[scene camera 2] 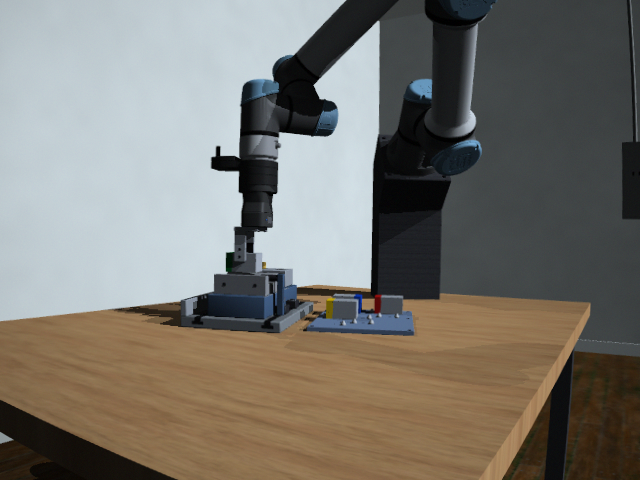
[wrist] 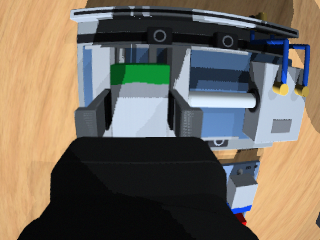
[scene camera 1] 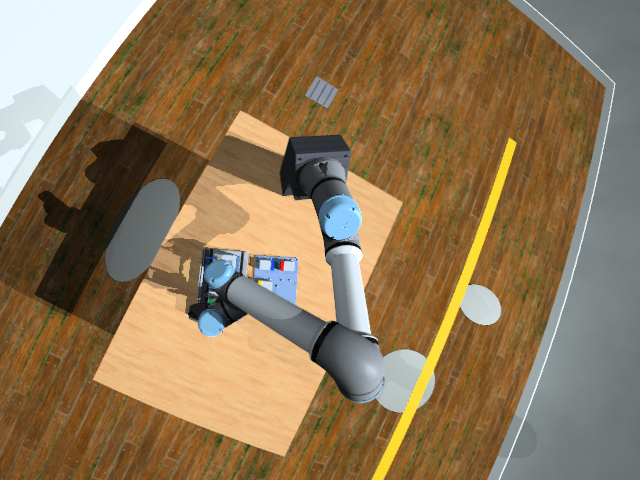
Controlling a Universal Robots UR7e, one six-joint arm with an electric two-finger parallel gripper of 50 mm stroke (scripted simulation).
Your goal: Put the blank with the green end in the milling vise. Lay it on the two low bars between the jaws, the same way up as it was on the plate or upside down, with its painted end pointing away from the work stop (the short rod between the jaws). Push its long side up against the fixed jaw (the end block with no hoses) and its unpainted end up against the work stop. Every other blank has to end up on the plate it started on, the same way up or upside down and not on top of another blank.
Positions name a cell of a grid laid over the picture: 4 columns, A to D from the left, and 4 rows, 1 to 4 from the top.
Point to a green-ended blank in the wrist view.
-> B2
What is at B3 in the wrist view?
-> My gripper.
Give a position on a blue plate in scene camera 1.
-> B3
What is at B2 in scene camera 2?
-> My gripper.
